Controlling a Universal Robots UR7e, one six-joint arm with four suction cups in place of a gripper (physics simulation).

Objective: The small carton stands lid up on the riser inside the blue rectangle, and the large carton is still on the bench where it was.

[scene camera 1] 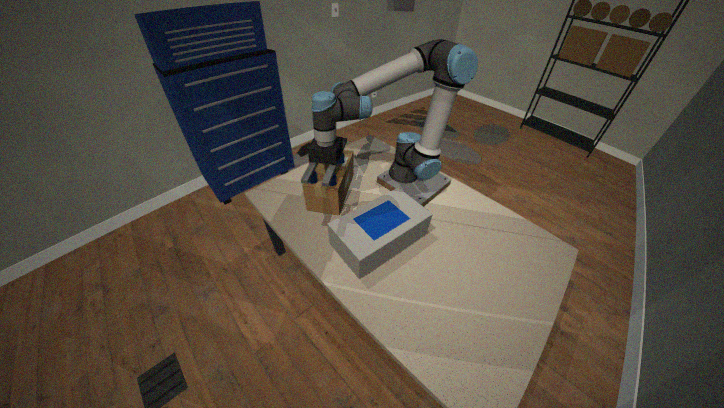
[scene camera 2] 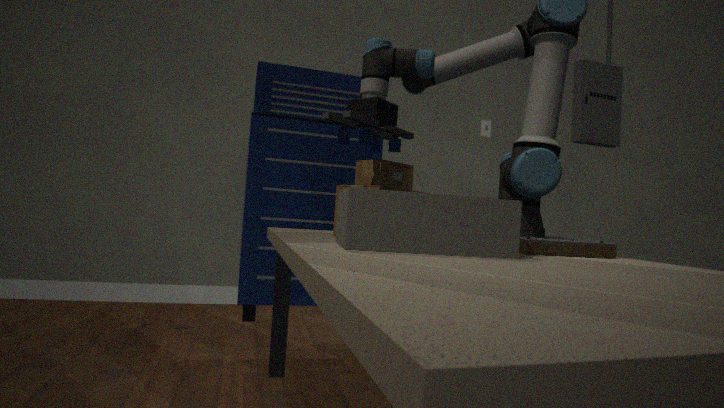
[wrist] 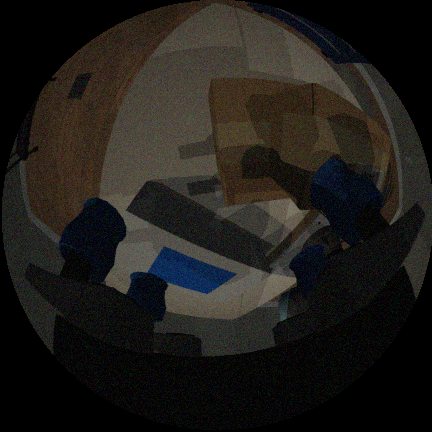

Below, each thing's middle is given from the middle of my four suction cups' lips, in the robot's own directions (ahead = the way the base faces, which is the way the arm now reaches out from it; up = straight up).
Scene:
Now: the small carton (scene camera 2: 381, 172) 110 mm behind my suction cup, 110 mm to the right of it and 70 mm below it. The rest, counted from my suction cup: grey riser (scene camera 1: 365, 238) (30 mm behind, 240 mm to the left, 200 mm below); large carton (scene camera 1: 318, 198) (130 mm behind, 110 mm to the right, 190 mm below).

